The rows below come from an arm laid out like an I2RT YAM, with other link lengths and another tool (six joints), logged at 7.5 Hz.
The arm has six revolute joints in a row. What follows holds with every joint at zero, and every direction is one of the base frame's. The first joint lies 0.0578 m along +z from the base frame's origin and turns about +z. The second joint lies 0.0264 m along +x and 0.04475 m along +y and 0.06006 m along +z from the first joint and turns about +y. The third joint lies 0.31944 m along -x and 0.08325 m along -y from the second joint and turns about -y. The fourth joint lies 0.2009 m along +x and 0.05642 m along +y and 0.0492 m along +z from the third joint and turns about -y. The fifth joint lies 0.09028 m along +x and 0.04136 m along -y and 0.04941 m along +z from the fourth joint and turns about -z. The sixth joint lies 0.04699 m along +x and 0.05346 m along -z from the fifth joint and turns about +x. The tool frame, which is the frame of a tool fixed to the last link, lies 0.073 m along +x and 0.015 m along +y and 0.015 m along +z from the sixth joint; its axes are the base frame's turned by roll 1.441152, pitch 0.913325 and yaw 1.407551 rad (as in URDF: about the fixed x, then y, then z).
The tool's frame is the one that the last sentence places.
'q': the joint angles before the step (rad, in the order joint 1, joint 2, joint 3, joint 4, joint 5, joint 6). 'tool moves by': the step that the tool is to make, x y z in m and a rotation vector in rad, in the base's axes. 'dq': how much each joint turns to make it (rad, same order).
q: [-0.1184, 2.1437, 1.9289, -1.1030, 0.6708, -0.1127]
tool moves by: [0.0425, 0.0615, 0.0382, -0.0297, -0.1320, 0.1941]
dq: [0.1315, -0.0083, 0.1087, 0.0692, 0.0000, -0.0852]
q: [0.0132, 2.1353, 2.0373, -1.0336, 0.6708, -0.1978]
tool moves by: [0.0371, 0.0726, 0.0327, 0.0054, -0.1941, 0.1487]
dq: [0.1368, -0.0002, 0.0525, 0.1536, 0.0026, -0.0203]
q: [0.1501, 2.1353, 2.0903, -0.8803, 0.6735, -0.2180]
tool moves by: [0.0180, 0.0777, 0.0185, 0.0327, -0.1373, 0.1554]
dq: [0.1308, 0.0030, 0.0002, 0.1571, -0.0184, -0.0215]
